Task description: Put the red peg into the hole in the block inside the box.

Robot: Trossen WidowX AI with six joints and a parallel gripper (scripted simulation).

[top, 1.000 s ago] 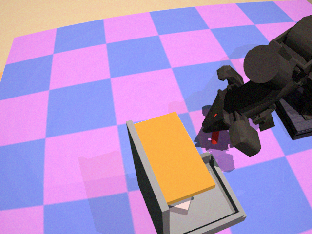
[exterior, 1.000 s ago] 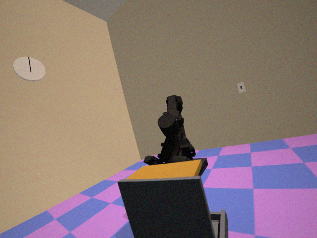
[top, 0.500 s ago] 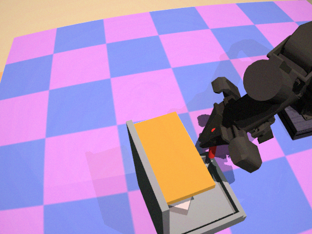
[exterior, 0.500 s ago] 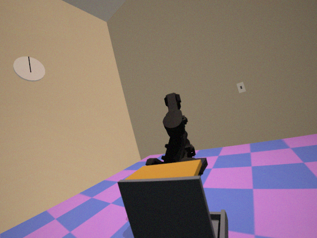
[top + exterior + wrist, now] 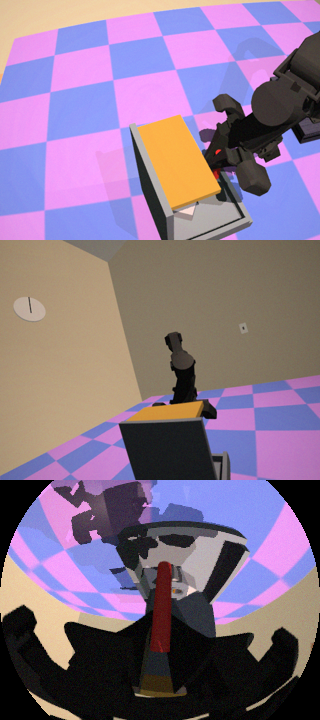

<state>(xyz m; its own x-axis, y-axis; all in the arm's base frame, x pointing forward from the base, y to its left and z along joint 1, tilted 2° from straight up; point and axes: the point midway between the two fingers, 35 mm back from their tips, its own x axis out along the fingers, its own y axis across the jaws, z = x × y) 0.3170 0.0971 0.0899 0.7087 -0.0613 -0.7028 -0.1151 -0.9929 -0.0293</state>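
My gripper tip is 100 mm short of the dark back wall, 40 mm to the right of it and 10 mm below it. The rest, counted from my gripper tip: red peg: 30 mm behind; then orange roof: 60 mm ahead, 40 mm to the left, 110 mm above.
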